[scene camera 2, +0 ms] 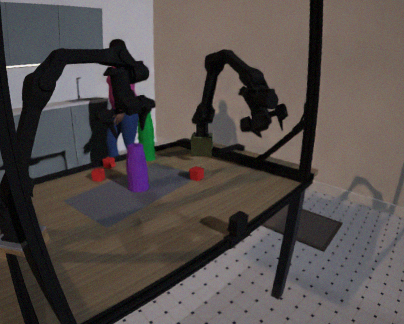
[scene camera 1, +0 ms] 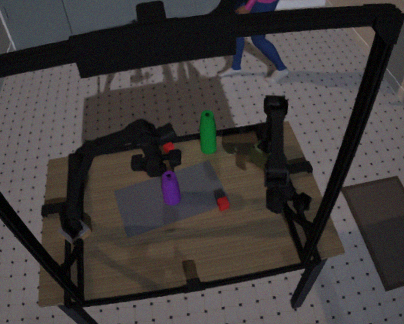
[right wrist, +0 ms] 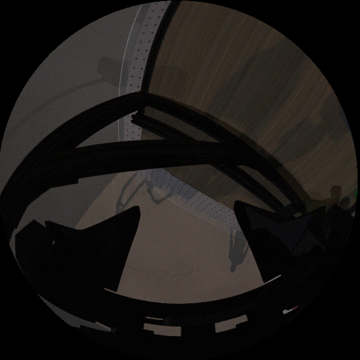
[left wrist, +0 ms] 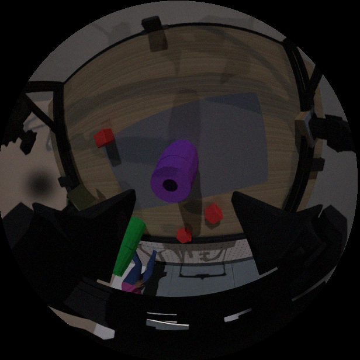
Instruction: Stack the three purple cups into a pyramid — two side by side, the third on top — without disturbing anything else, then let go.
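Where they show: left gripper, between the fingertips: (scene camera 2: 129, 134); right gripper, between the fingertips: (scene camera 2: 271, 133); left arm's base, origin of its link: (scene camera 2: 18, 234) (scene camera 1: 73, 228); right arm's base, origin of its link: (scene camera 2: 202, 135) (scene camera 1: 266, 146).
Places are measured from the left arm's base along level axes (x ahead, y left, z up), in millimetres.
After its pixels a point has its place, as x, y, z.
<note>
A tall, narrowing purple column (scene camera 1: 171, 190) {369, -229, 60} (scene camera 2: 137, 170) {356, -215, 37} (left wrist: 177, 162) stands upright on the grey mat (scene camera 1: 135, 215) {226, -137, -41} (scene camera 2: 105, 212) {206, -150, -41} (left wrist: 240, 140). Its top has a dark round hole, and a faint seam crosses its side in the left wrist view. I cannot tell how many purple cups make it up; no two purple cups show side by side. My left gripper (scene camera 1: 156, 165) (scene camera 2: 128, 129) {367, -195, 155} (left wrist: 185, 195) is open and empty, raised near the column's top and apart from it. My right gripper (scene camera 1: 288, 200) (scene camera 2: 270, 131) {582, -691, 117} (right wrist: 187, 208) is open and empty, high over the right side.
A tall green column (scene camera 1: 208, 132) (scene camera 2: 147, 137) (left wrist: 131, 245) stands near the table's back edge. One red cube (scene camera 1: 223, 203) {478, -409, -1} (scene camera 2: 197, 173) {462, -405, -11} (left wrist: 104, 137) lies at the mat's right; two other red cubes lie behind the mat. An olive box (scene camera 2: 201, 144) {756, -401, 17} (left wrist: 82, 197) is by the right arm's base.
</note>
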